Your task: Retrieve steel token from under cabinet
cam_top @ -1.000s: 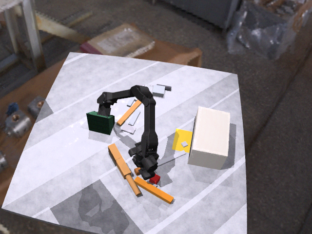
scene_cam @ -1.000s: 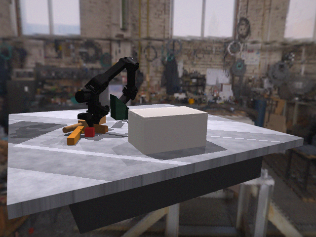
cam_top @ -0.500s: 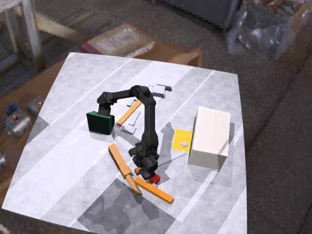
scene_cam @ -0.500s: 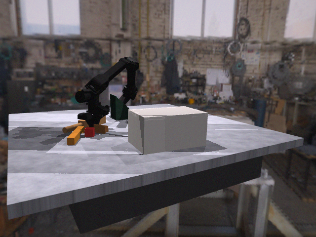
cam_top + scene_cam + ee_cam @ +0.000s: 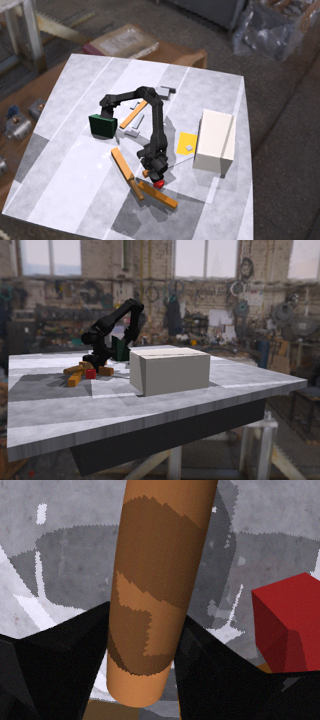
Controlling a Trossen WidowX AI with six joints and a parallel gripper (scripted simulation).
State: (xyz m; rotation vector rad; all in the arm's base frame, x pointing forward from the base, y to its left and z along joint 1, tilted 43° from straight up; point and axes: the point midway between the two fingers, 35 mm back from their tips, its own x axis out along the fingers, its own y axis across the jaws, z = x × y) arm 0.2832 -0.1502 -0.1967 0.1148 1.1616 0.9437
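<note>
Right now the orange paddle is 100 mm behind my gripper tip, 50 mm to the right of it and 20 mm above it. Round my gripper tip: small grey piece 90 mm to the right, 60 mm ahead; then red cube 60 mm to the right, 60 mm ahead, 10 mm above; then orange bar 120 mm to the right, 60 mm ahead, 10 mm above.
</note>
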